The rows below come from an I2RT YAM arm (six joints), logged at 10 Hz.
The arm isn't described. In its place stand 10 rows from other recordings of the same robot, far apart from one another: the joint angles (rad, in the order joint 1, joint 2, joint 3, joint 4, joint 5, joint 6), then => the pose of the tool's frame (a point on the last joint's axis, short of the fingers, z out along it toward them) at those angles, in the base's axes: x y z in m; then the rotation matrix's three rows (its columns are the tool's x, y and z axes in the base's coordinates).
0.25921 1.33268 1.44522 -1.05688 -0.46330 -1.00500 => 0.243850 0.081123 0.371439; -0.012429 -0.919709 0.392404; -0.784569 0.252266 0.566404; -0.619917 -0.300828 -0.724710
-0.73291 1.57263 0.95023 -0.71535 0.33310 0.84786 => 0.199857 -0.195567 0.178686; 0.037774 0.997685 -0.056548; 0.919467 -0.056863 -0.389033; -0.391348 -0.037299 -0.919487
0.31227 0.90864 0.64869 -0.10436 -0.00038 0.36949 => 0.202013 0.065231 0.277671; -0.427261 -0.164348 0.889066; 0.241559 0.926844 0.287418; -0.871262 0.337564 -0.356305
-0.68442 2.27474 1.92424 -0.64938 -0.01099 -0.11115 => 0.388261 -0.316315 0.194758; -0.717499 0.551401 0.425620; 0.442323 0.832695 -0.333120; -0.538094 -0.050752 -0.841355
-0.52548 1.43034 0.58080 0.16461 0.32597 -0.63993 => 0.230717 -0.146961 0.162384; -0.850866 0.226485 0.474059; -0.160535 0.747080 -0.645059; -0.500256 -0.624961 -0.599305
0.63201 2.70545 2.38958 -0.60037 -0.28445 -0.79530 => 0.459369 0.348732 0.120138; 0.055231 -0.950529 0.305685; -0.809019 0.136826 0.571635; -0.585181 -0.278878 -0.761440
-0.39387 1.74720 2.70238 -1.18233 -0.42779 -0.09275 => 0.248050 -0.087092 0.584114; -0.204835 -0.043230 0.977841; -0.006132 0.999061 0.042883; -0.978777 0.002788 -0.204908
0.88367 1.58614 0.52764 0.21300 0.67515 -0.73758 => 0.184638 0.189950 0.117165; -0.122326 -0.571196 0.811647; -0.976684 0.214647 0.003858; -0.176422 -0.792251 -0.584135
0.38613 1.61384 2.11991 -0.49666 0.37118 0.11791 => 0.304762 0.109959 0.549506; 0.006896 -0.015886 0.999850; 0.121142 0.992523 0.014934; -0.992611 0.121021 0.008769
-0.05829 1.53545 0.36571 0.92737 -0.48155 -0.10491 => 0.264533 0.001079 0.149869; -0.196683 -0.420127 0.885895; -0.081489 0.907422 0.412244; -0.977075 0.008891 -0.212710
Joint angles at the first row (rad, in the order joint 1, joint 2, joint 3, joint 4, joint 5, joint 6):
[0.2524, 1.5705, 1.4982, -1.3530, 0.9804, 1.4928]
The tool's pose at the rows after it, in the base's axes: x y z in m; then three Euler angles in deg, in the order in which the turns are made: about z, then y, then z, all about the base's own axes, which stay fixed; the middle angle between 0 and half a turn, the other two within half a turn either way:
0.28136, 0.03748, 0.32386, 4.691, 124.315, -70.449
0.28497, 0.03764, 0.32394, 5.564, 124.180, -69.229
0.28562, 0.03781, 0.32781, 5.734, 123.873, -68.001
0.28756, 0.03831, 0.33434, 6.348, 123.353, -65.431
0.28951, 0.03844, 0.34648, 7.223, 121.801, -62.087
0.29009, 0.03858, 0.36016, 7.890, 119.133, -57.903
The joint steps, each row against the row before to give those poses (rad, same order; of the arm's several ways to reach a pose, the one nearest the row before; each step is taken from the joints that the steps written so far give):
[-0.0168, -0.0042, -0.0145, 0.0181, -0.0166, -0.0260]
[-0.0025, 0.0013, -0.0005, 0.0363, -0.0018, -0.0265]
[0.0001, -0.0067, 0.0063, 0.0192, 0.0009, -0.0355]
[0.0000, -0.0123, 0.0082, 0.0467, -0.0026, -0.0692]
[-0.0008, -0.0185, 0.0182, 0.0621, 0.0054, -0.0977]
[0.0006, -0.0335, 0.0004, 0.1031, 0.0083, -0.1382]

